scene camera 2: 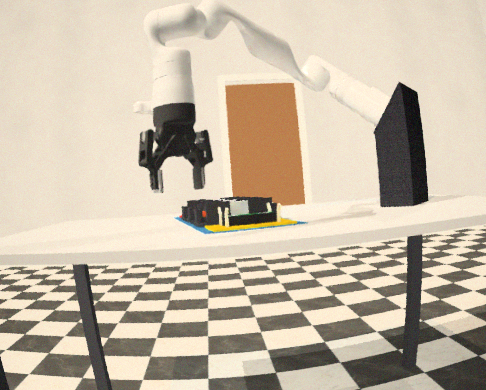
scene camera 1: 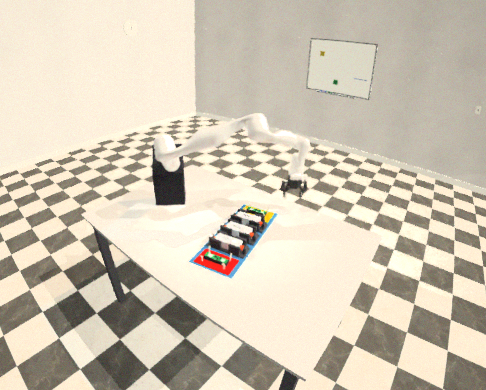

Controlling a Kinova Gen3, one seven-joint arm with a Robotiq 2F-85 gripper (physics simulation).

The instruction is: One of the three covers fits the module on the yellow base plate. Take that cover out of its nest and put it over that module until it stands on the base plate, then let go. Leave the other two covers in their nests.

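Places are measured from the arm's base along level axes (x ahead, y left, z up), in metres.
Pixels of known places: gripper, fingertip midpoint: [scene camera 2: 179, 191] [scene camera 1: 292, 197]; arm's base, origin of the base link: [scene camera 2: 389, 117] [scene camera 1: 171, 163].
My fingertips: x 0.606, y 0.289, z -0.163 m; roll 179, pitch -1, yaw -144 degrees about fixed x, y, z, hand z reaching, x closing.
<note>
For each thing: its top centre in the pictures, then the offset to it from my fingertips. "*": a spot on its surface instead. Level surfaces: height alone.
- yellow base plate, middle of its top: [scene camera 2: 249, 223] [scene camera 1: 256, 213] dx -0.147, dy -0.143, dz -0.078 m
- green-topped module, surface spot: [scene camera 2: 250, 219] [scene camera 1: 257, 210] * dx -0.146, dy -0.130, dz -0.068 m
- red plate, middle of its top: [scene camera 1: 216, 260] dx -0.118, dy -0.574, dz -0.078 m
- green module, surface spot: [scene camera 1: 216, 258] * dx -0.113, dy -0.579, dz -0.058 m
- white table, its level: dz -0.084 m
Three covers [scene camera 1: 248, 218] [scene camera 1: 238, 230] [scene camera 1: 228, 242] with pale tops sit in a row in dark nests; in the scene camera 2 view they overlap. The yellow base plate [scene camera 1: 270, 217] [scene camera 2: 241, 228] is at the row's far end in the scene camera 1 view. A green-topped module [scene camera 1: 257, 211] [scene camera 2: 250, 219] stands on it, with pale posts near it. Which cover fits is too small to tell. My gripper [scene camera 1: 294, 193] [scene camera 2: 178, 188] is open and empty, pointing down. It hangs above the level of the covers, beyond the yellow plate's end in the scene camera 1 view.
A red plate [scene camera 1: 212, 266] with another green module [scene camera 1: 216, 258] and pale posts lies at the row's near end in the scene camera 1 view. A blue board [scene camera 1: 256, 243] [scene camera 2: 194, 224] lies under everything on the white table [scene camera 1: 310, 280] [scene camera 2: 100, 235]. The arm's black pedestal [scene camera 1: 170, 185] [scene camera 2: 397, 160] stands behind.
</note>
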